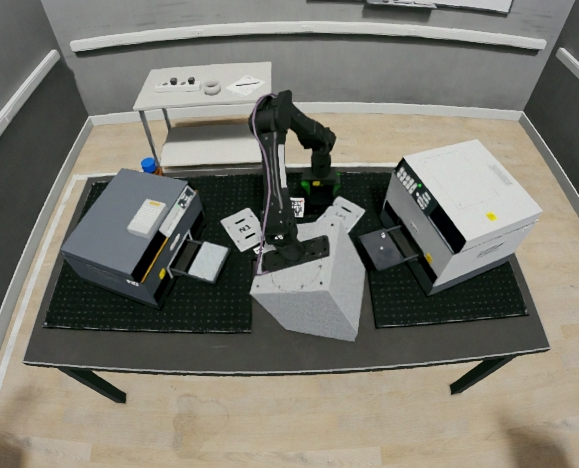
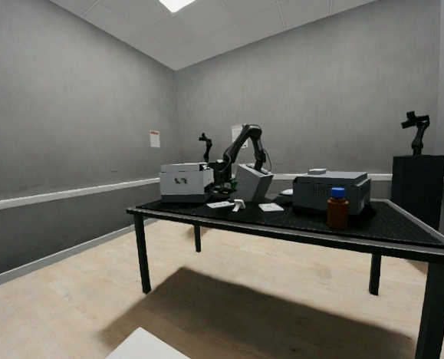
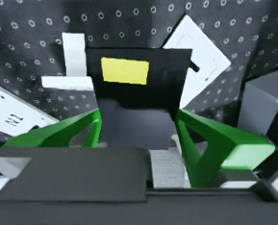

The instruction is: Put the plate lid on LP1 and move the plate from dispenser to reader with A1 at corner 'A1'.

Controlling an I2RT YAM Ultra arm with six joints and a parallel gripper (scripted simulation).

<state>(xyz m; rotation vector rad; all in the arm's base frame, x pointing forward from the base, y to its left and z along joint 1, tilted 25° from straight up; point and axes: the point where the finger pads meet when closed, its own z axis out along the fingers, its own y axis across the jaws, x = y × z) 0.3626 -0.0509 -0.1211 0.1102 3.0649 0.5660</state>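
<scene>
Now: hand 120 mm above the LP1 pad, 80 mm to the left of it and 20 mm past it. The rest, counted from my hand: dark lid (right at my hand); then well plate (380 mm to the left, 260 mm behind, 40 mm below); then capped brown bottle (660 mm to the left, 110 mm ahead, 10 mm below).
</scene>
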